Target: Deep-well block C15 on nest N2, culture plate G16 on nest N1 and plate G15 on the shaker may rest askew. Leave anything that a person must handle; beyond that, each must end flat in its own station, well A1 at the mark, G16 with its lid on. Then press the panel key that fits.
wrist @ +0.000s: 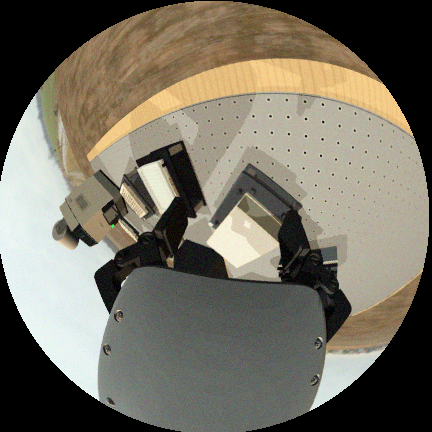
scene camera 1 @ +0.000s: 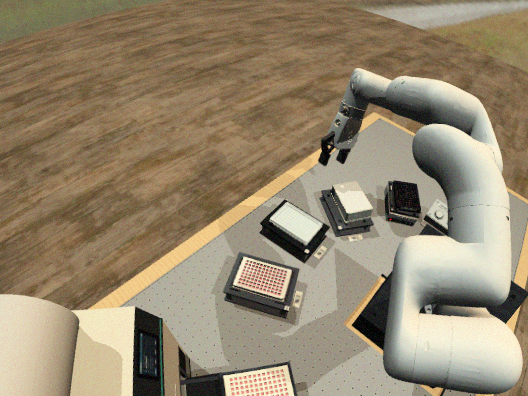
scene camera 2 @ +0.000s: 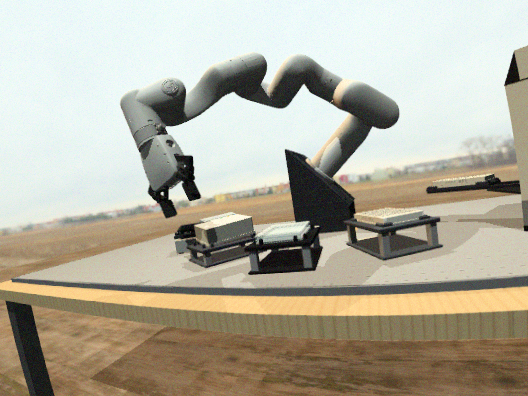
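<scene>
The white deep-well block C15 (scene camera 1: pixel 354 200) (scene camera 2: pixel 225 228) (wrist: pixel 242 232) sits raised on dark nest N2 (scene camera 1: pixel 332 209) (wrist: pixel 270 184), off toward one side; whether it is fully seated is unclear. Culture plate G16 (scene camera 1: pixel 296 222) (scene camera 2: pixel 284 232) (wrist: pixel 155 182), pale and apparently lidded, lies on black nest N1 (scene camera 1: pixel 285 243) (wrist: pixel 187 175) and looks nearly level. Dark plate G15 (scene camera 1: pixel 406 196) lies on the shaker (scene camera 1: pixel 400 217), slightly askew; the wrist view hides much of it behind a finger. My gripper (scene camera 1: pixel 333 158) (scene camera 2: pixel 181 201) (wrist: pixel 234 215) is open and empty, above and apart from C15. Well A1 is unreadable.
A red-welled plate (scene camera 1: pixel 262 276) (scene camera 2: pixel 390 216) (wrist: pixel 133 200) rests on a third nest. Another plate (scene camera 1: pixel 260 382) (scene camera 2: pixel 462 180) is on a tray beside the beige machine (scene camera 1: pixel 100 345) (wrist: pixel 90 205). A pale panel (scene camera 1: pixel 436 212) with a round knob is partly behind the arm, its other keys hidden.
</scene>
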